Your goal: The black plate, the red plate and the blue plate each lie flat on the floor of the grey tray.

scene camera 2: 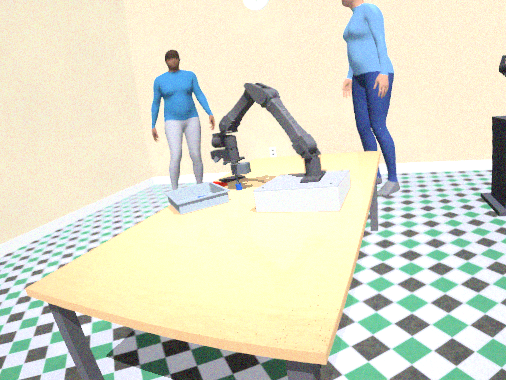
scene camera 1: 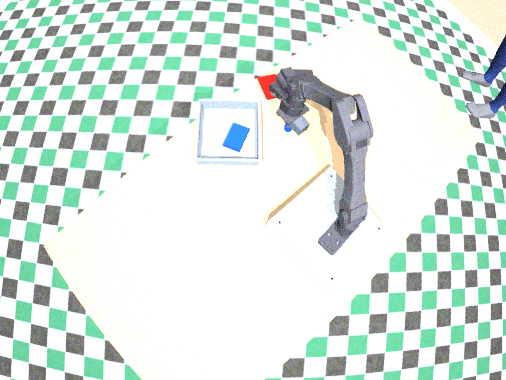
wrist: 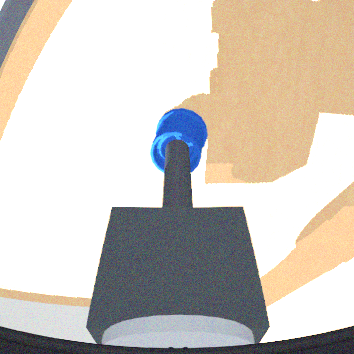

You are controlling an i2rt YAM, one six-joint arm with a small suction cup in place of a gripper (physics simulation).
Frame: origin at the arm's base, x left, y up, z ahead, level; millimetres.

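Seen in the pictures: hand, its tool point: [scene camera 2: 239, 189] [scene camera 1: 287, 129] [wrist: 176, 128]; arm's base, origin of its link: [scene camera 2: 314, 177] [scene camera 1: 343, 227].
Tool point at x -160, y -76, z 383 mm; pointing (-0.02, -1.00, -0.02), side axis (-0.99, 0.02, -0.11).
Offsets run from my tool point to a thing's top centre. Level surfaces: height alone.
The blue plate {dx +161, dy +14, dz +99 mm} [scene camera 1: 236, 137] [scene camera 2: 201, 196] lies flat on the floor of the grey tray {dx +173, dy +50, dz +129 mm} [scene camera 1: 229, 161] [scene camera 2: 202, 203] [wrist: 14, 25]. The red plate {dx -95, dy +11, dz +169 mm} [scene camera 1: 267, 87] [scene camera 2: 219, 183] lies on the table outside the tray, beyond its top right corner in scene camera 1, partly covered by the arm. The black plate cannot be told apart from the dark arm in scene camera 1; a dark flat shape near the red plate in scene camera 2 may be it. My gripper, a blue suction cup [scene camera 1: 287, 128] [scene camera 2: 239, 187] [wrist: 180, 132], is open, with nothing on it, over the table right of the tray.
The arm stands on a white base box [scene camera 1: 305, 235] [scene camera 2: 300, 196] on the wooden table {dy +0 mm} [scene camera 1: 165, 260] [scene camera 2: 215, 265]. The arm's shadow falls on the table near the cup. Two people [scene camera 2: 179, 100] [scene camera 2: 370, 60] stand beyond the table.
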